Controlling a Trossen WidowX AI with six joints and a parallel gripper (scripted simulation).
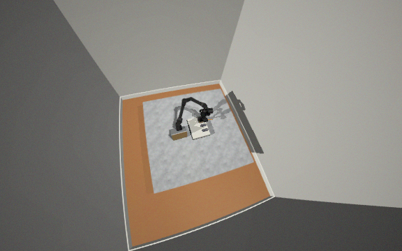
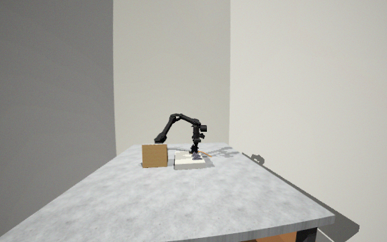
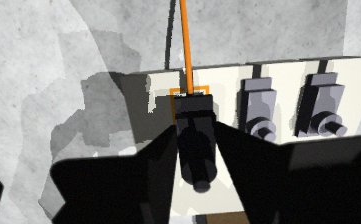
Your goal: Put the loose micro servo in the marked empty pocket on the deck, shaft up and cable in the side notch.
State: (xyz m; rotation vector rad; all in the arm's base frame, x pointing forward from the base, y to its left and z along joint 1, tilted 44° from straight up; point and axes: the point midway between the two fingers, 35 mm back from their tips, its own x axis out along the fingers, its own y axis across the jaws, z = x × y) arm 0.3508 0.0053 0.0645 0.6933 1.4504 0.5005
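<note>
My gripper tip is 13 cm past the cream deck, 8 cm above it and 6 cm to the left of it.
</note>
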